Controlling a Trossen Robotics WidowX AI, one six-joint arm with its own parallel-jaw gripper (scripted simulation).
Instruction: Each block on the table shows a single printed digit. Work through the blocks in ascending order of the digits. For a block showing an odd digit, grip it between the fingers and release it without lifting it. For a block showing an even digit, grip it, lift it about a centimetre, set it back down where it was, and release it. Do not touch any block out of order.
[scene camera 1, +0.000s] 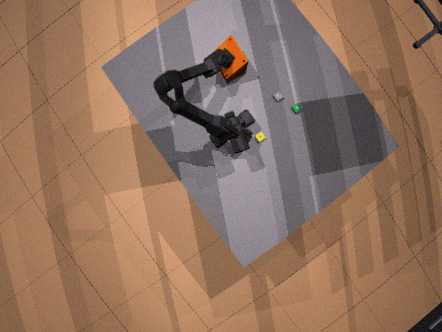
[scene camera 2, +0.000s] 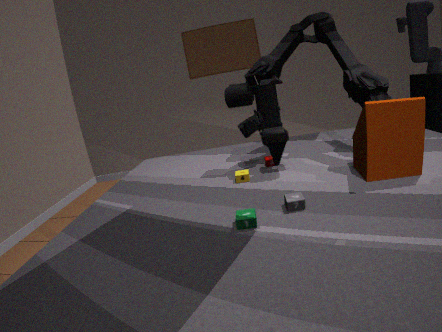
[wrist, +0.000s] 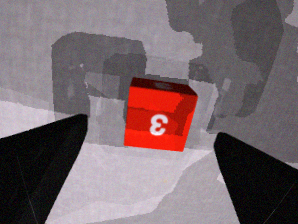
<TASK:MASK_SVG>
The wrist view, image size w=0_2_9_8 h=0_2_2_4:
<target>my gripper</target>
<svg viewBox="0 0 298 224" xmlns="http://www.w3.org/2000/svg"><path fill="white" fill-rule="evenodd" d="M218 133L216 143L214 143L214 149L216 149L214 153L216 153L217 163L220 165L221 176L225 180L227 192L230 194L230 200L234 204L233 208L237 212L235 214L237 214L239 224L298 224L298 169L282 163L281 160L274 159L274 157L259 151L255 147L250 147L249 144L243 143L237 137L226 135L226 133ZM88 115L78 113L78 115L67 117L67 119L53 121L51 124L40 125L40 127L29 129L29 131L15 133L15 135L0 139L0 224L45 224L47 222L45 220L47 220L48 214L51 213L56 197L59 196L60 190L63 189L63 184L68 179L68 173L71 172L74 161L80 155L82 141L84 141L86 132L88 132Z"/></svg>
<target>red block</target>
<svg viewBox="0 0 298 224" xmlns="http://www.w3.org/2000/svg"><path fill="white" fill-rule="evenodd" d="M133 76L129 88L124 147L184 152L194 111L196 111L197 93L193 91L189 84Z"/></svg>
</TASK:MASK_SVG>
